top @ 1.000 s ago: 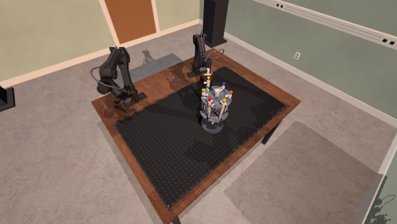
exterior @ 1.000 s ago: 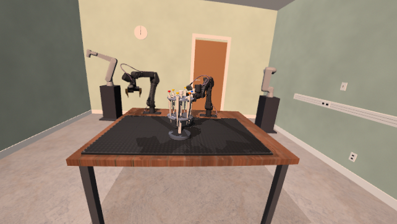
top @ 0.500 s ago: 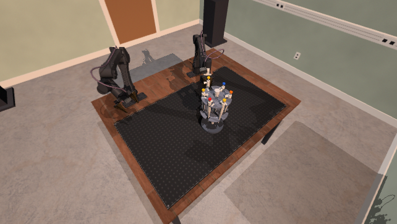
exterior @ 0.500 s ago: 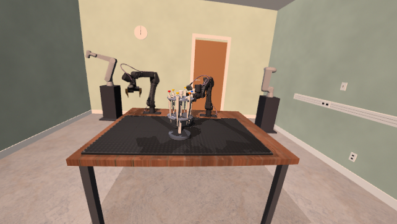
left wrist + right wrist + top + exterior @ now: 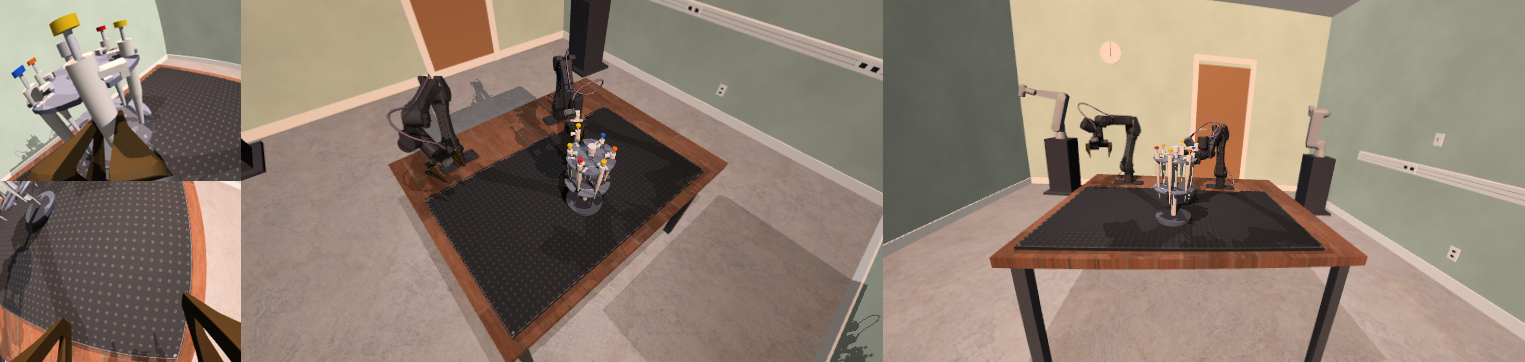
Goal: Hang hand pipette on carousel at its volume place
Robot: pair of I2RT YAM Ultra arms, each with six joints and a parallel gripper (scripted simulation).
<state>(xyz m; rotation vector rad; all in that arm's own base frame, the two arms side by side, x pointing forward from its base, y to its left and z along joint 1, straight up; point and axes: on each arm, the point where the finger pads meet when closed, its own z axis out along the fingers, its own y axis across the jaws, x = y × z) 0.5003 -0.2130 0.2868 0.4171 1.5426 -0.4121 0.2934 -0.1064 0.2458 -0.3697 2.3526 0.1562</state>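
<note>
The pipette lies 1 cm behind my left hand, 1 cm to the right of it and 2 cm below it.
</note>
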